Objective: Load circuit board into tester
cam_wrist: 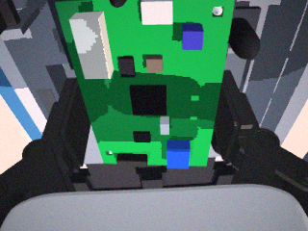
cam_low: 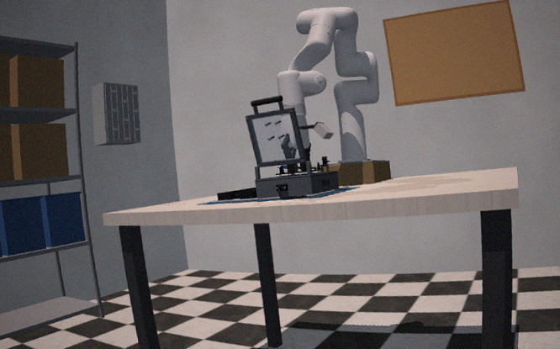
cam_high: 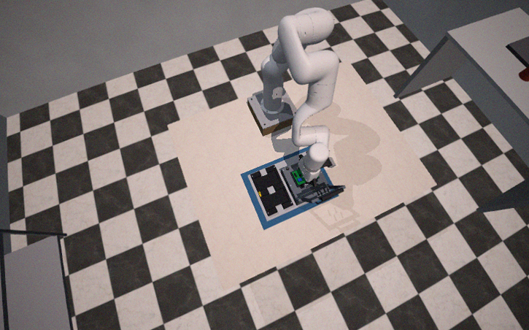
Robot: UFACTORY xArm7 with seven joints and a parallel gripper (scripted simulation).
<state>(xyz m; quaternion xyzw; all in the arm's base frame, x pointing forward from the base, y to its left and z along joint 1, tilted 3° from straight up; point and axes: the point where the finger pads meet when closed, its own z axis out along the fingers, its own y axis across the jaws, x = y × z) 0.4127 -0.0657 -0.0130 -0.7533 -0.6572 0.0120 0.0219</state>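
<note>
My hand is right at the green circuit board. Round my hand: tester lid: 12 cm ahead, 1 cm to the right, 10 cm above; then latch hook: 5 cm behind, 7 cm to the left, 1 cm above.
</note>
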